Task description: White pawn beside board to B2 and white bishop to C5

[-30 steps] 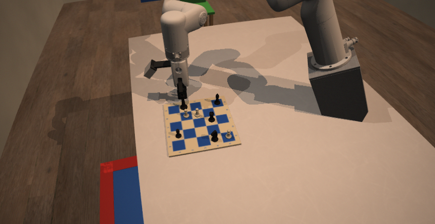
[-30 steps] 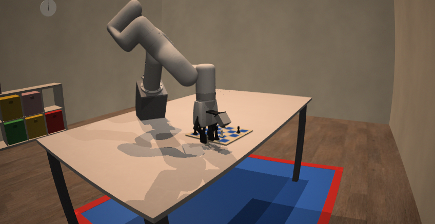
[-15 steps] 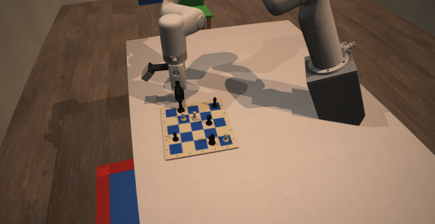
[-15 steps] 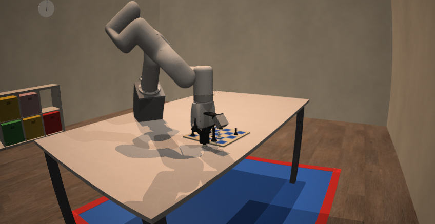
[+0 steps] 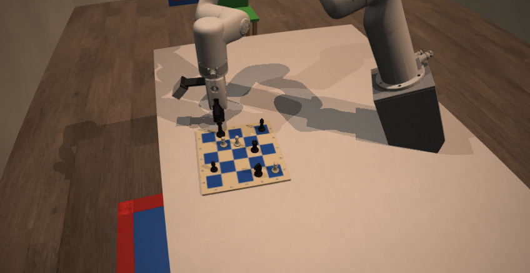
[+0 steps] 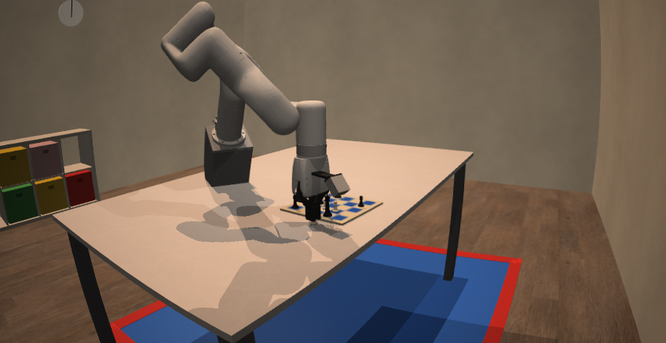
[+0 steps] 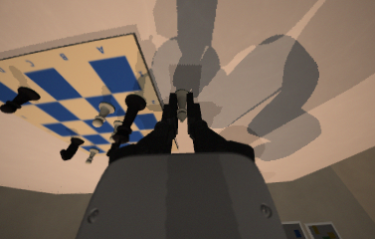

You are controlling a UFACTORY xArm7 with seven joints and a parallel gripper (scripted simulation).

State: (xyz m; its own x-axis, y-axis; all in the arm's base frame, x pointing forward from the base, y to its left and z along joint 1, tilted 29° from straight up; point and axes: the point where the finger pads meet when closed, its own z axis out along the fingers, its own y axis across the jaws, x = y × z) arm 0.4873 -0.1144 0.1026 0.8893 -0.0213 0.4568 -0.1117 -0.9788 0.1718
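Right now the tall black piece is 6 cm to the left of my hand and 1 cm above it. Round my hand: white bishop: 1 cm below; black pawn: 4 cm ahead, 18 cm to the left, 1 cm below; chessboard: 3 cm behind, 14 cm to the left, 3 cm below.
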